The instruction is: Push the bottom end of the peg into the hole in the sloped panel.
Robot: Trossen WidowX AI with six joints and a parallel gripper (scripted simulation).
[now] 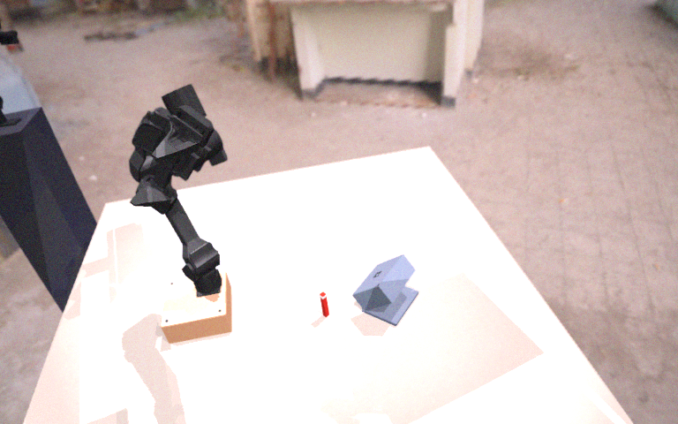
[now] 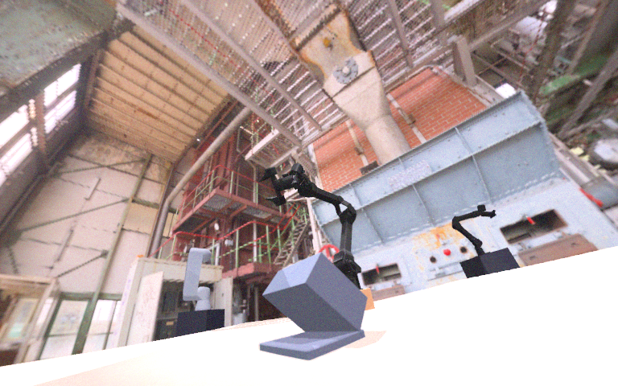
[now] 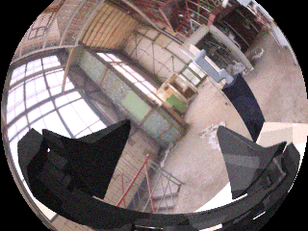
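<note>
My gripper tip is now 24 cm short of the red peg, 21 cm to the right of it and 54 cm above it. Round my gripper tip: sloped panel 40 cm ahead, 22 cm to the left, 53 cm below.
</note>
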